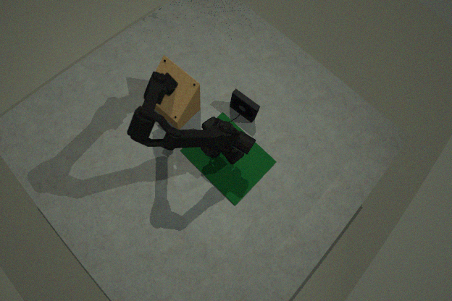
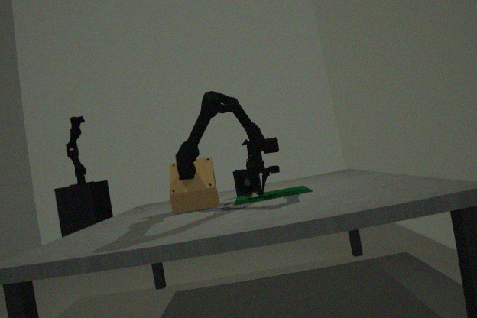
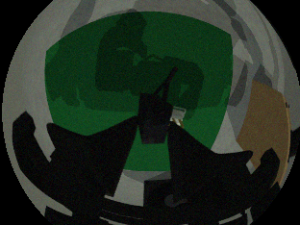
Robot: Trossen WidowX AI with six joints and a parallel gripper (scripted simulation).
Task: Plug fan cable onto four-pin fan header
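Right now my gripper tip is 1 cm to the left of the dark plug and 1 cm below it. The rest, counted from my gripper tip: black fan (17 cm to the left, 5 cm behind, 4 cm above); green board (5 cm ahead, 3 cm below).
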